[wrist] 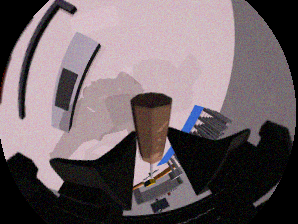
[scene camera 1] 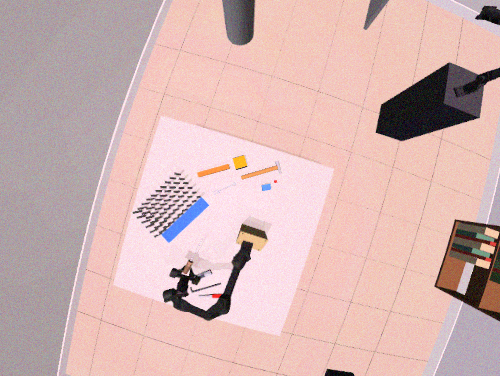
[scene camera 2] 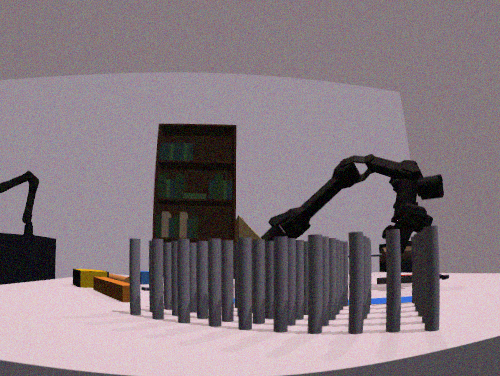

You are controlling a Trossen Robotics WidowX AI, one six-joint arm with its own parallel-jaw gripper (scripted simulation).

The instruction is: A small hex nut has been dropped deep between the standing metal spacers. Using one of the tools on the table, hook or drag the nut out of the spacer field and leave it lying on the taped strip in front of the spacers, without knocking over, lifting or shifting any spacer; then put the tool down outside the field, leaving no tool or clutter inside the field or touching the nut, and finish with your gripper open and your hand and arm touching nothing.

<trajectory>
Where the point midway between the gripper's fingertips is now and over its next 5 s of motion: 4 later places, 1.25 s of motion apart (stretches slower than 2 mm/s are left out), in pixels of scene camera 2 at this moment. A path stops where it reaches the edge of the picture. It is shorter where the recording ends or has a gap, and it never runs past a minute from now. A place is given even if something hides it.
My gripper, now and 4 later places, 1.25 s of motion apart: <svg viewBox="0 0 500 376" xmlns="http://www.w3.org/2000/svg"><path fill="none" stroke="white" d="M398 255L379 214L345 211L346 275L345 278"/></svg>
</trajectory>
